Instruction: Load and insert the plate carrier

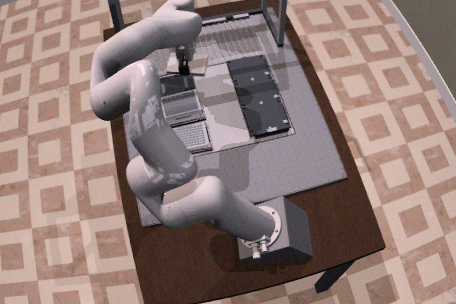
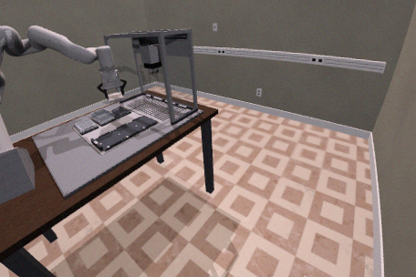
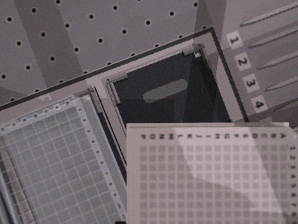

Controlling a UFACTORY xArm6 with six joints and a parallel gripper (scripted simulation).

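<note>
My gripper is now 5 cm past the carrier PC7, 22 cm to the left of it and 13 cm above it. The rest, counted from my hand: dark head: 26 cm ahead, 5 cm to the right, 21 cm above; 96-well plate C15: 21 cm behind, 2 cm to the left, 12 cm below.
</note>
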